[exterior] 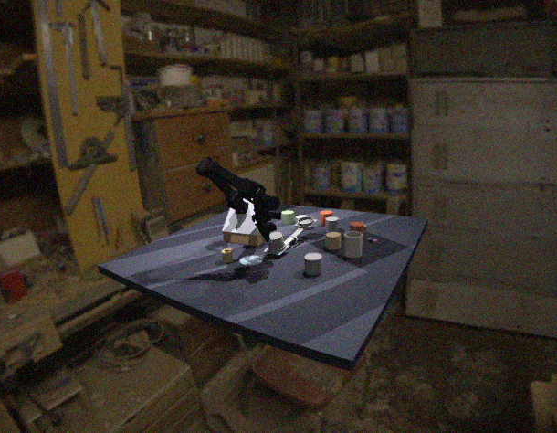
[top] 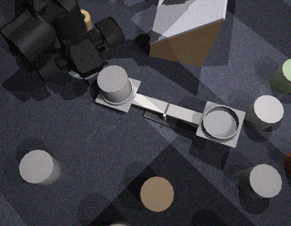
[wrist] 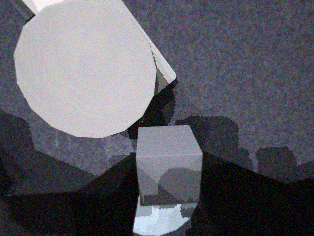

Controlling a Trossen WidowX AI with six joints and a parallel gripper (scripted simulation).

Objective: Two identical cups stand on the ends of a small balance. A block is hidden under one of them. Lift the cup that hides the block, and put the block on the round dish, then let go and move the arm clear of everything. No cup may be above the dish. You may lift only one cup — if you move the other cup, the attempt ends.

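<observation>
Right now my gripper tip is 90 mm above the pale blue round dish, 60 mm past it and 40 mm to the left of it. From my gripper tip the other things lie so: green cylinder 490 mm to the left, 120 mm behind, 50 mm below; then small balance 200 mm to the left, 50 mm below, 40 mm ahead; then tan cup 260 mm ahead, 210 mm to the left, 50 mm below.
</observation>
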